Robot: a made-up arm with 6 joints. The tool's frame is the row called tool. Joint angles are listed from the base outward.
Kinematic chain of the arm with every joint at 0, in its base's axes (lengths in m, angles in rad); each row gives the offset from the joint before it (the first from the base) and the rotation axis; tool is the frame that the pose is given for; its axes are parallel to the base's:
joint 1: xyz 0 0 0.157 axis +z
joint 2: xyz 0 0 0 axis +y
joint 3: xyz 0 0 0.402 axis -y
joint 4: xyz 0 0 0 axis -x
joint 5: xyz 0.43 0 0 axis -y
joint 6: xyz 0 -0.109 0 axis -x
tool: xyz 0 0 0
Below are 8 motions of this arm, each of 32 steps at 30 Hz.
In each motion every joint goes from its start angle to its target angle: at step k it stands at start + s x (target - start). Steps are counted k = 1, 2, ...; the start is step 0. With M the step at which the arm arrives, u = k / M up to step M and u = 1 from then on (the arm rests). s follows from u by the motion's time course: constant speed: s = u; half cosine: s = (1 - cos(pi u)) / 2; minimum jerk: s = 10 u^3 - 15 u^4 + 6 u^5.
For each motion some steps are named. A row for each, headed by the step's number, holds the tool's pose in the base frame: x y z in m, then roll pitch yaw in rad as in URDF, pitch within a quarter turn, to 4 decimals.
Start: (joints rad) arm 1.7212 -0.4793 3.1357 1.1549 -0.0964 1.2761
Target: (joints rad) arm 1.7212 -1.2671 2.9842 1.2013 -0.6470 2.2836
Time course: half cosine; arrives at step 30
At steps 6, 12, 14, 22, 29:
6: 0.1227 -0.5184 0.1939 0.6838 0.4694 -1.2673
12: 0.1230 -0.5286 0.0987 0.5303 0.5566 -1.1087
14: 0.1224 -0.5278 0.0590 0.4793 0.5868 -1.0385
22: 0.1161 -0.4982 -0.0912 0.3417 0.6592 -0.7508
29: 0.1115 -0.4730 -0.1521 0.3028 0.6658 -0.6261

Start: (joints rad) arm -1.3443 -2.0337 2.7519 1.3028 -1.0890 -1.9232
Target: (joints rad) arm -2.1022 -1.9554 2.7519 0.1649 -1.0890 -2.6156
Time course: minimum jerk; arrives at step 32
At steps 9, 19, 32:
9: -0.0732 0.2286 -0.4416 -1.0571 0.5067 2.8670
19: -0.0051 0.3179 -0.4321 -0.7413 0.4995 1.8323
32: 0.0882 0.3622 -0.4239 -0.5269 0.4768 1.2039

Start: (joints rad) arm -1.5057 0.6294 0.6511 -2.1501 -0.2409 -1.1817
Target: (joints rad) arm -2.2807 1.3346 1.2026 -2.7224 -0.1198 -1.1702
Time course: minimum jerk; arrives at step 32
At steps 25, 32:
25: -0.4125 -0.6998 0.1712 -2.4281 0.0054 -2.1667
32: -0.4532 -0.6802 0.1505 -2.3868 0.0225 -2.2320

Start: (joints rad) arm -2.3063 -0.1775 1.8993 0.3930 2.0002 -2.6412
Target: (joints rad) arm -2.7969 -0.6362 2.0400 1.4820 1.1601 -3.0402
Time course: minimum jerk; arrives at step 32
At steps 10, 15, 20, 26, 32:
10: 0.2323 0.3387 0.8621 -0.8834 0.7547 -0.0761
15: 0.3738 0.3520 0.7806 -0.9829 0.5101 -0.4513
20: 0.5159 0.3150 0.6798 -1.0782 0.1971 -0.7109
26: 0.6113 0.2526 0.5948 -1.1814 -0.0555 -0.8110
32: 0.6291 0.2361 0.5763 -1.2103 -0.1067 -0.8195

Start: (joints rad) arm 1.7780 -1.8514 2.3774 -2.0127 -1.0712 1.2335
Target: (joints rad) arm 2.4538 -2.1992 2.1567 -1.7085 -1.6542 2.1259
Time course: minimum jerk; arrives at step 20
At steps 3, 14, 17, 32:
3: 0.1053 -0.6649 -0.2936 2.4273 0.6244 -3.0586
14: 0.4016 -0.4409 -0.4208 1.5328 0.0795 -2.5390
17: 0.4310 -0.3881 -0.4408 1.3954 -0.0124 -2.4368
32: 0.4359 -0.3775 -0.4446 1.3688 -0.0303 -2.4166

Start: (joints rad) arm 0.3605 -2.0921 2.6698 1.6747 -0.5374 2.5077
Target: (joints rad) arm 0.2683 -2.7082 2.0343 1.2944 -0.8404 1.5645
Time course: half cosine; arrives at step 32
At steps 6, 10, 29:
6: -0.1984 -0.0647 -0.4853 0.8022 1.0026 -1.0712
10: -0.1796 -0.0613 -0.5135 0.9228 0.9637 -1.1462
29: -0.0457 -0.0426 -0.6322 1.5968 0.7446 -1.5417

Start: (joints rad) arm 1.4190 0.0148 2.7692 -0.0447 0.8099 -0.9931
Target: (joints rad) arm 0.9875 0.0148 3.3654 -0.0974 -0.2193 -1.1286
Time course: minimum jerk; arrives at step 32
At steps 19, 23, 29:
19: -0.0831 -0.4299 0.5620 -1.9767 0.1315 -2.0029
23: -0.1168 -0.4197 0.5146 -1.9424 0.0503 -2.1009
29: -0.1380 -0.4084 0.4819 -1.9190 -0.0062 -2.1714

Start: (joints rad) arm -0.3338 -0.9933 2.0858 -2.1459 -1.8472 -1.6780
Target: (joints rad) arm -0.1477 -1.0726 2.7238 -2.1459 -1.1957 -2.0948
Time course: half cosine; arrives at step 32
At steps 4, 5, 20, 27, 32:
4: -0.7045 0.3013 0.4820 0.0029 0.5648 0.9680
5: -0.7075 0.2992 0.4750 0.0031 0.5624 0.9788
20: -0.7486 0.2163 0.2601 -0.0115 0.5930 1.2837
27: -0.7378 0.1781 0.1784 -0.0233 0.6560 1.3807
32: -0.7330 0.1690 0.1598 -0.0266 0.6745 1.4005

